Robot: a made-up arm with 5 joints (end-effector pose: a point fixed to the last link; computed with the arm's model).
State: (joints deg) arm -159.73 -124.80 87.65 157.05 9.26
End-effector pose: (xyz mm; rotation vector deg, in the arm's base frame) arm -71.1 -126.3 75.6 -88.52 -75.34 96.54
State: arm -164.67 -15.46 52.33 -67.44 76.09
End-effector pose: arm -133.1 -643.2 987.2 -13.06 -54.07 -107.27
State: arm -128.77 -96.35 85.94 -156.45 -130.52
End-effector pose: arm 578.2 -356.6 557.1 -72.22 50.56 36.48
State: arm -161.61 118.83 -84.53 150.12 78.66
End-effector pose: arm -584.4 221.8 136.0 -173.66 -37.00 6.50
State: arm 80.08 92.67 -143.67 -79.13 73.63
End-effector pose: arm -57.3 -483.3 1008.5 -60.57 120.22 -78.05
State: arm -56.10 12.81 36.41 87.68 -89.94
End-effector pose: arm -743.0 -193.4 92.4 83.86 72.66 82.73
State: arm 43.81 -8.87 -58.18 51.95 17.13
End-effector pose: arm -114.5 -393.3 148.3 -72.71 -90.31 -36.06
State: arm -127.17 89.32 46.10 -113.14 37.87
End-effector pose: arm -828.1 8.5 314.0 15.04 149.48 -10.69
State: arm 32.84 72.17 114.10 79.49 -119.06
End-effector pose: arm 460.3 -760.4 348.3 18.79 62.62 41.19
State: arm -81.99 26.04 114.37 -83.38 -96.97
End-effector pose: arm -632.4 -613.9 788.7 -23.63 104.12 -82.19
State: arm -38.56 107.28 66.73 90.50 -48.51
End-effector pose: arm 360.0 -167.6 179.7 -24.73 -22.21 93.28
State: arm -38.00 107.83 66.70 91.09 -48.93
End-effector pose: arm 368.8 -169.3 189.9 -25.89 -22.58 93.29
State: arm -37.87 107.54 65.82 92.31 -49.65
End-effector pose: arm 368.8 -165.3 191.8 -26.48 -22.87 93.81
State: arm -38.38 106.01 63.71 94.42 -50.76
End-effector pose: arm 355.4 -153.2 181.4 -26.25 -23.07 95.04
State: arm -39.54 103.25 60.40 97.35 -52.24
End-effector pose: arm 327.3 -133.4 160.3 -25.15 -23.15 96.86
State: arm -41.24 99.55 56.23 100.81 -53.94
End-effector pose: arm 285.5 -108.7 133.5 -23.32 -23.09 98.97
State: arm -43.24 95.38 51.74 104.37 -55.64
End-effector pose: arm 234.2 -82.9 107.1 -21.05 -22.88 101.02
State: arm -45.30 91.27 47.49 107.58 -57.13
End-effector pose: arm 180.0 -59.7 85.5 -18.59 -22.53 102.76
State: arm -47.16 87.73 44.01 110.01 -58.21
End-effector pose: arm 130.7 -41.9 70.6 -16.20 -22.10 104.01
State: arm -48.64 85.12 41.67 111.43 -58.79
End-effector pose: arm 92.4 -30.3 61.0 -14.08 -21.65 104.78
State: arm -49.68 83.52 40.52 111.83 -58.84
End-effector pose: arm 66.9 -24.4 54.7 -12.33 -21.27 105.11
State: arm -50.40 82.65 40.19 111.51 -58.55
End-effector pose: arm 51.1 -22.4 49.9 -10.84 -20.93 105.15
